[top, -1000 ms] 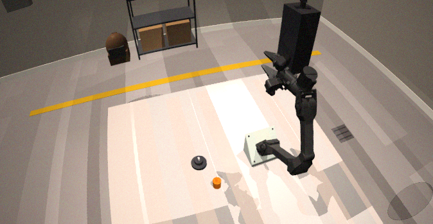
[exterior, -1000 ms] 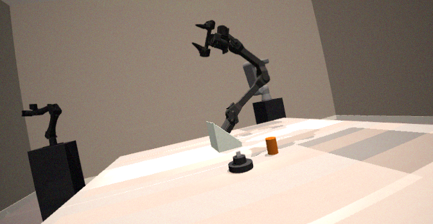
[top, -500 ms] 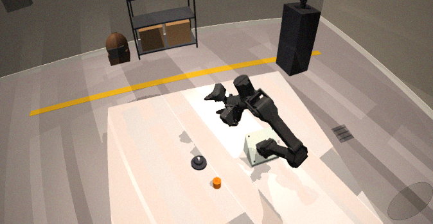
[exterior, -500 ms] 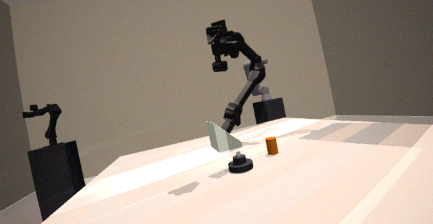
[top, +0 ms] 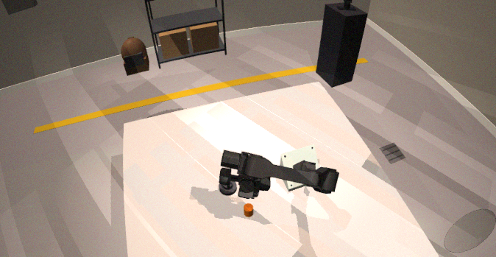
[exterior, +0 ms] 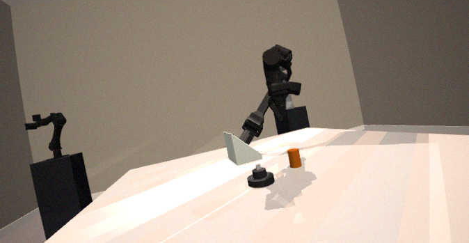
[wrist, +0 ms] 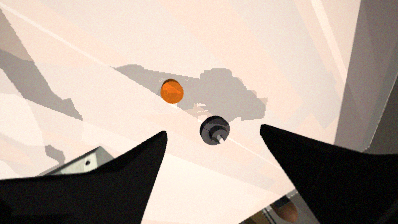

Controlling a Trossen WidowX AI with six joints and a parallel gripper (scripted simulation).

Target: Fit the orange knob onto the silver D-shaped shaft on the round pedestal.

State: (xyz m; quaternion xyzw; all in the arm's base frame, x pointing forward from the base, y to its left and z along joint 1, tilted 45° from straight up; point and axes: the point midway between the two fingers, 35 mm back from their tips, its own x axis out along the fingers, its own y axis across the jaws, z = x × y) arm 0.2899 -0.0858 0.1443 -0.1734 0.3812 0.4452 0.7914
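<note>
Now: gripper tip 13 cm above the orange knob, 3 cm to the right of it and 2 cm past it. Also, from my gripper tip: round pedestal (15 cm below, 13 cm to the right, 1 cm ahead).
</note>
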